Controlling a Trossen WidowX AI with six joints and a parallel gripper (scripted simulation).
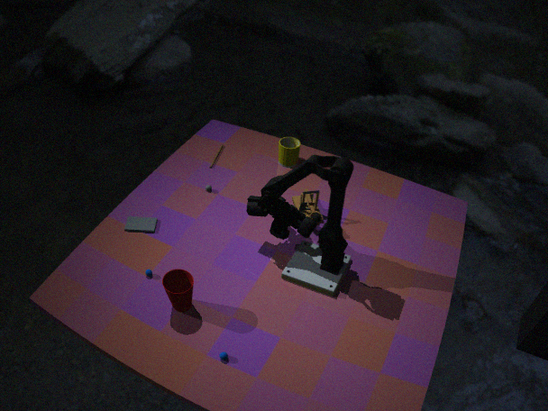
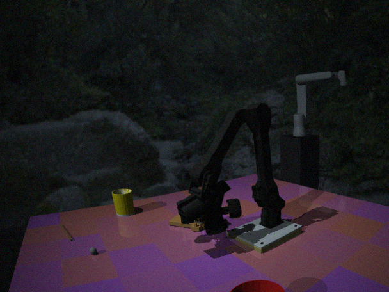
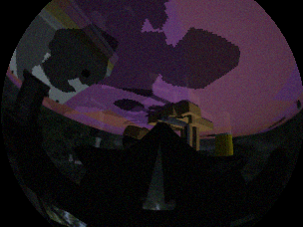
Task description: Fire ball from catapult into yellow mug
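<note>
Now: the black ball 40 mm behind my gripper tip, 20 mm to the right of it and 20 mm above it. Round my gripper tip: grey ball 410 mm ahead, 10 mm to the right, 30 mm below; wooden catapult 10 mm ahead, 60 mm to the right, 10 mm above; yellow mug 230 mm ahead, 350 mm to the right, 10 mm below.
</note>
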